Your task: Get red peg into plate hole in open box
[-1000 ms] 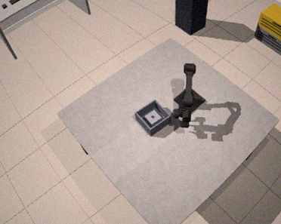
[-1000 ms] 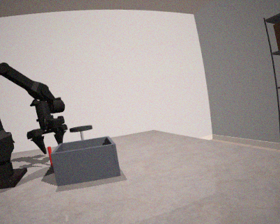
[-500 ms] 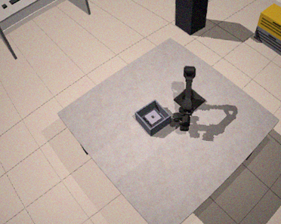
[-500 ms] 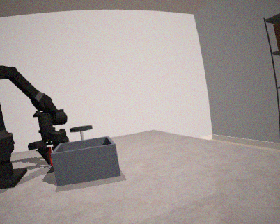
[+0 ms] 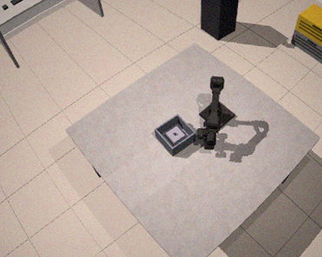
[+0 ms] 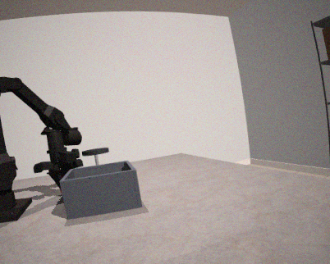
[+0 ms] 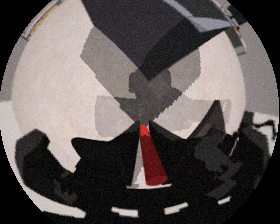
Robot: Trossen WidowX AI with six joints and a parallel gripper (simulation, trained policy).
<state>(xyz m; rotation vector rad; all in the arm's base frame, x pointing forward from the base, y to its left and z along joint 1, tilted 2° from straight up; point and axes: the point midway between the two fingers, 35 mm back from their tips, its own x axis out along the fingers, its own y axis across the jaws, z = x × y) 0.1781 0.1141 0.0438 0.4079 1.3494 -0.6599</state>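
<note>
My gripper tip is now 130 mm short of the pale plate, 150 mm to the left of it and 20 mm below it. Also, from my gripper tip: red peg: 10 mm behind, 10 mm to the left, 30 mm above; grey box: 130 mm ahead, 150 mm to the right, 10 mm above.
</note>
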